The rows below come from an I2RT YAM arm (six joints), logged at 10 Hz.
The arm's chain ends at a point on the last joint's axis. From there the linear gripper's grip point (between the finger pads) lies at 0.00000 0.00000 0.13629 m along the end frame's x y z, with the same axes.
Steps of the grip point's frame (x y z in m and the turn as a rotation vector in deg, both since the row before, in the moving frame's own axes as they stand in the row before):
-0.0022 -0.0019 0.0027 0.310 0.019 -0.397
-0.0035 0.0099 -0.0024 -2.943 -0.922 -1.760
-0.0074 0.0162 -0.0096 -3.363 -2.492 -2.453
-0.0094 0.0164 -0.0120 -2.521 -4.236 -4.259
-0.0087 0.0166 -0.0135 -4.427 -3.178 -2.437
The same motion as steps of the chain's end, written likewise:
-0.0022 -0.0012 0.0027 0.310 0.019 -0.397
-0.0014 0.0029 -0.0022 -2.943 -0.922 -1.760
-0.0017 0.0081 -0.0092 -3.363 -2.492 -2.453
0.0004 0.0100 -0.0115 -2.521 -4.236 -4.259
-0.0014 0.0059 -0.0129 -4.427 -3.178 -2.437

